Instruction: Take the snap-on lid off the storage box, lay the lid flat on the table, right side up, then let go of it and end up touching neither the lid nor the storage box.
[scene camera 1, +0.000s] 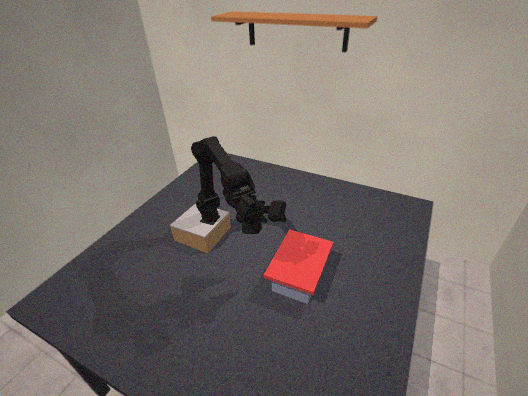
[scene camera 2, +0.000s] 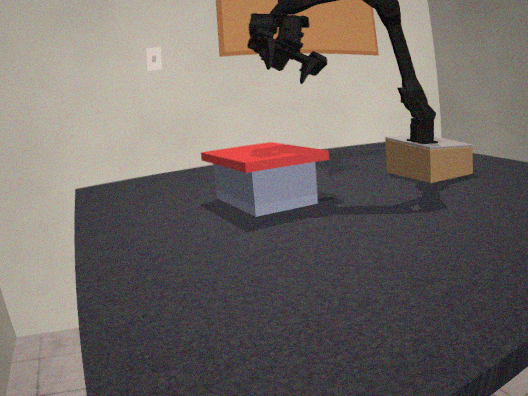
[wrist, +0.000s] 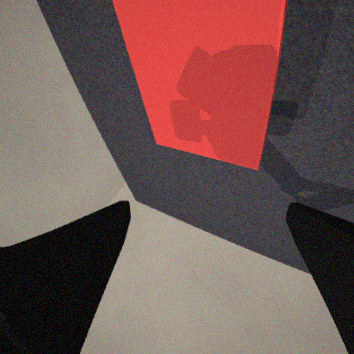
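Note:
The red lid (scene camera 1: 295, 272) (scene camera 2: 235, 156) (wrist: 165, 30) lies flat on top of the pale blue storage box (scene camera 1: 291, 292) (scene camera 2: 286, 187), overhanging its sides. The box stands on the dark table. In the wrist view the lid shows beyond the fingertips, with the arm's shadow on it, and hides the box. My gripper (scene camera 1: 265, 221) (scene camera 2: 286, 75) (wrist: 208, 210) is open, with nothing between its fingers. It hangs in the air above the level of the lid and touches neither lid nor box.
The arm's base stands on a wooden block with a white top (scene camera 1: 207, 241) (scene camera 2: 407, 160), on the dark table (scene camera 1: 350, 340) (scene camera 2: 175, 300). A wooden shelf (scene camera 1: 295, 20) hangs high on the wall. An orange-brown board (scene camera 2: 340, 35) is on the wall behind the arm.

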